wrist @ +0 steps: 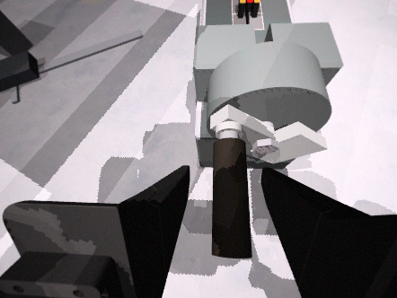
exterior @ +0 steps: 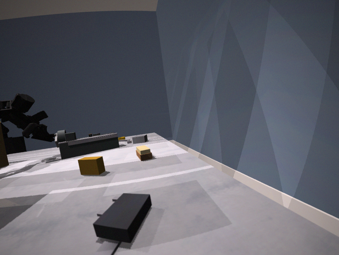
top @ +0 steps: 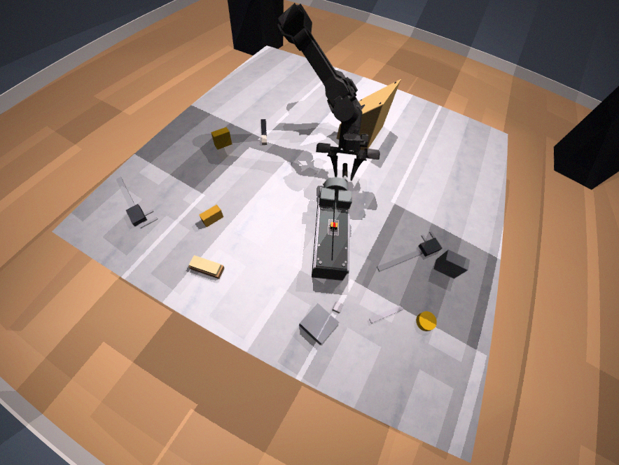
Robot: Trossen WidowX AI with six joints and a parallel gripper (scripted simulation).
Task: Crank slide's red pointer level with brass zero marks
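My gripper tip is 2 cm below the dark brown crank handle, 1 cm to the left of it and 1 cm past it. Round my gripper tip: yellow disc: 39 cm to the left, 25 cm ahead, 7 cm below; then yellow cube: 47 cm to the right, 5 cm below, 2 cm ahead; then red pointer: 16 cm ahead, 5 cm to the left.
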